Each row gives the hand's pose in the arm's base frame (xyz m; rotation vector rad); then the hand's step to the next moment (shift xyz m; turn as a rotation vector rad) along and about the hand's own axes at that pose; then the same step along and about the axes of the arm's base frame.
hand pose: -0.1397 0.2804 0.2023 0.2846 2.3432 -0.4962
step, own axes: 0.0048 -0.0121 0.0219 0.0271 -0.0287 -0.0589
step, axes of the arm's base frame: 0.0057 -0.0200 -0.0148 -0.0649 0.0010 0.0286
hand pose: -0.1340 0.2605 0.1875 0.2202 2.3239 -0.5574
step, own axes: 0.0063 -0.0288 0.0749 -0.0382 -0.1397 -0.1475
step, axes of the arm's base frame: 0.0327 -0.0596 -0.0431 -0.1069 -0.0577 0.1673
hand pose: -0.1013 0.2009 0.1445 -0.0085 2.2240 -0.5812
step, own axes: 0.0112 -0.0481 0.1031 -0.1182 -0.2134 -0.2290
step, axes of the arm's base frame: 0.0584 -0.0869 -0.0460 -0.1261 -0.0750 0.3007
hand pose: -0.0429 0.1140 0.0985 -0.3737 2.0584 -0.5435
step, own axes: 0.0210 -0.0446 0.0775 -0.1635 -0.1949 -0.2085
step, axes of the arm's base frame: 0.0579 -0.0657 -0.0277 -0.0863 -0.0428 0.3145
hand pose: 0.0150 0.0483 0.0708 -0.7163 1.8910 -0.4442
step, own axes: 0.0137 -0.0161 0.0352 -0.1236 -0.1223 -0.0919
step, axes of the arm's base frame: 0.0324 -0.0206 -0.0144 -0.0123 -0.0125 0.1959
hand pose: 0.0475 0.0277 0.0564 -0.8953 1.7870 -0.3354
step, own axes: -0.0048 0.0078 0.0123 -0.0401 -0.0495 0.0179
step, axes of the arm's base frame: 0.0086 0.0110 -0.0064 0.0429 -0.0018 0.0504
